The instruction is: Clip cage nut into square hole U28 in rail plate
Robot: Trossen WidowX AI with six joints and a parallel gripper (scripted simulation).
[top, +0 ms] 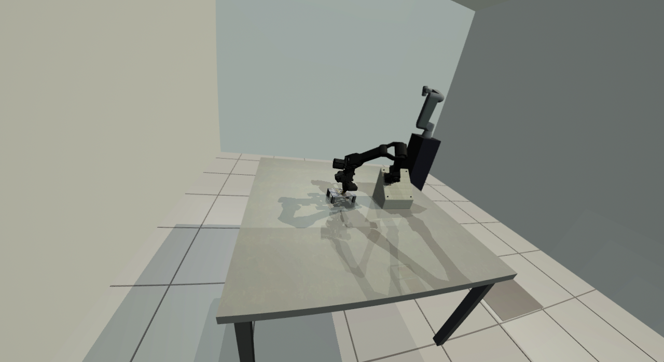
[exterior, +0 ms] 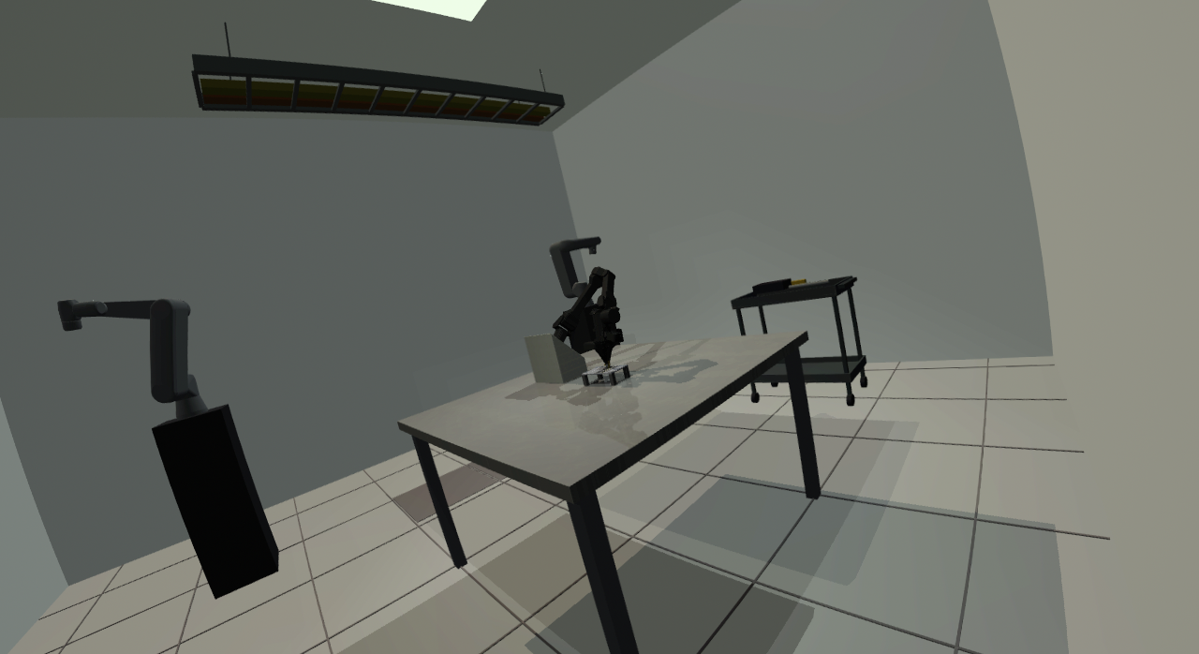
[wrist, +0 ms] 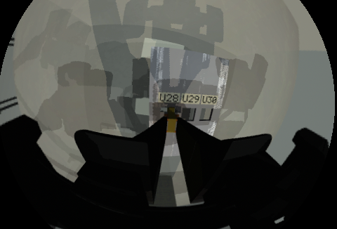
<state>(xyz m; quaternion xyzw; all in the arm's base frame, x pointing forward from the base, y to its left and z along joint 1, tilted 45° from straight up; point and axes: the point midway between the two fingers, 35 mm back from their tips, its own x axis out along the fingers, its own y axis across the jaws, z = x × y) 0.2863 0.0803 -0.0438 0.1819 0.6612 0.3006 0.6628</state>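
Now: the cage nut 10 mm below my gripper tip.
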